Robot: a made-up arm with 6 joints. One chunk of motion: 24 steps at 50 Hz.
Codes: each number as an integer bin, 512 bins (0 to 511) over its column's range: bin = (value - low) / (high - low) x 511, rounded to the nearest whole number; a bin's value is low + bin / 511 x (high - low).
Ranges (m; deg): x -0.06..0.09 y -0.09..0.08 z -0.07..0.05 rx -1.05..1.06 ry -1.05..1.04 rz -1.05..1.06
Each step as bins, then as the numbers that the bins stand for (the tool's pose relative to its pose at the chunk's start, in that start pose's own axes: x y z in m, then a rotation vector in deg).
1 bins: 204 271 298 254 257 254
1 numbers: -0.0001 0.0002 0.0000 0.00 0.00 0.00
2 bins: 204 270 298 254 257 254
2 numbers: -0.0001 -0.0002 0.0000 0.00 0.00 0.00
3 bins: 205 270 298 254 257 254
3 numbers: 0.0002 -0.0002 0.0000 0.00 0.00 0.00
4 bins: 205 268 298 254 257 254
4 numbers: 0.0002 -0.0008 0.0000 0.00 0.00 0.00
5 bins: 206 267 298 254 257 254
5 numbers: 0.0005 -0.0012 0.0000 0.00 0.00 0.00
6 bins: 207 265 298 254 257 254
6 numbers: 0.0008 -0.0018 0.0000 0.00 0.00 0.00
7 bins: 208 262 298 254 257 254
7 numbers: 0.0011 -0.0028 0.0000 0.00 0.00 0.00
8 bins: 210 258 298 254 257 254
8 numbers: 0.0016 -0.0042 0.0000 0.00 0.00 0.00
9 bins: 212 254 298 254 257 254
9 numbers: 0.0022 -0.0055 0.0000 0.00 0.00 0.00
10 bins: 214 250 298 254 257 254
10 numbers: 0.0028 -0.0068 0.0000 0.00 0.00 0.00
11 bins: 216 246 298 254 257 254
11 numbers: 0.0034 -0.0082 0.0000 0.00 0.00 0.00
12 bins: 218 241 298 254 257 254
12 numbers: 0.0040 -0.0098 0.0000 0.00 0.00 0.00
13 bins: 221 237 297 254 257 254
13 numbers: 0.0049 -0.0112 -0.0003 0.00 0.00 0.00
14 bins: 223 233 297 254 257 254
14 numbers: 0.0055 -0.0125 -0.0003 0.00 0.00 0.00
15 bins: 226 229 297 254 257 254
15 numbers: 0.0063 -0.0138 -0.0003 0.00 0.00 0.00
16 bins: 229 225 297 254 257 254
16 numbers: 0.0072 -0.0151 -0.0003 0.00 0.00 0.00
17 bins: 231 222 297 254 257 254
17 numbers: 0.0078 -0.0161 -0.0003 0.00 0.00 0.00
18 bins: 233 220 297 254 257 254
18 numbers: 0.0084 -0.0168 -0.0003 0.00 0.00 0.00
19 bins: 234 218 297 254 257 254
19 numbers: 0.0087 -0.0175 -0.0003 0.00 0.00 0.00
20 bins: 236 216 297 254 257 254
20 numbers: 0.0093 -0.0181 -0.0003 0.00 0.00 0.00
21 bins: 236 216 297 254 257 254
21 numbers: 0.0093 -0.0181 -0.0003 0.00 0.00 0.00
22 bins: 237 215 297 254 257 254
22 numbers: 0.0096 -0.0185 -0.0003 0.00 0.00 0.00
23 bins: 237 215 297 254 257 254
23 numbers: 0.0096 -0.0185 -0.0003 0.00 0.00 0.00
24 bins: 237 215 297 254 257 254
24 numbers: 0.0096 -0.0185 -0.0003 0.00 0.00 0.00
